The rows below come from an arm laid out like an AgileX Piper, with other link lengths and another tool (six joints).
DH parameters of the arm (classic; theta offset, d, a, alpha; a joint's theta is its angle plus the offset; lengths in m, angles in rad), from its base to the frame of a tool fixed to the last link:
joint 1: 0 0.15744 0 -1.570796
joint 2: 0.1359 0 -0.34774 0
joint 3: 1.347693 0 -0.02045 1.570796
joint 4: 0 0.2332 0 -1.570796
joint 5: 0 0 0 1.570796
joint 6: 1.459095 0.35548 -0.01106 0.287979
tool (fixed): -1.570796 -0.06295 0 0
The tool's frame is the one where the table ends.
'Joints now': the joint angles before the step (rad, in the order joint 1, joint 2, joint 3, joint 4, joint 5, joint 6). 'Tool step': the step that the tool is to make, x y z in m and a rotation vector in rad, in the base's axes. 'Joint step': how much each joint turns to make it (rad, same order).
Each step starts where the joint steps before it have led.
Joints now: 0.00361, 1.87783, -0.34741, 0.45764, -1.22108, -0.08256
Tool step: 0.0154, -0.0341, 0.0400, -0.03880, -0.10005, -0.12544
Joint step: -0.00469, -0.00007, -0.13593, 0.13689, 0.00003, -0.07584
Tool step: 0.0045, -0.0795, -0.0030, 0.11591, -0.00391, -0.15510
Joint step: -0.17685, 0.00023, -0.17315, 0.02274, 0.21346, -0.00725
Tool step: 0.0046, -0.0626, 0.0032, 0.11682, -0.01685, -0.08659
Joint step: -0.15290, -0.00002, -0.17467, 0.00029, 0.23096, 0.00177
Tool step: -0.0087, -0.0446, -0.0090, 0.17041, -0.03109, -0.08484
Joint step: -0.11347, -0.00020, -0.12997, 0.05879, 0.22244, 0.03236
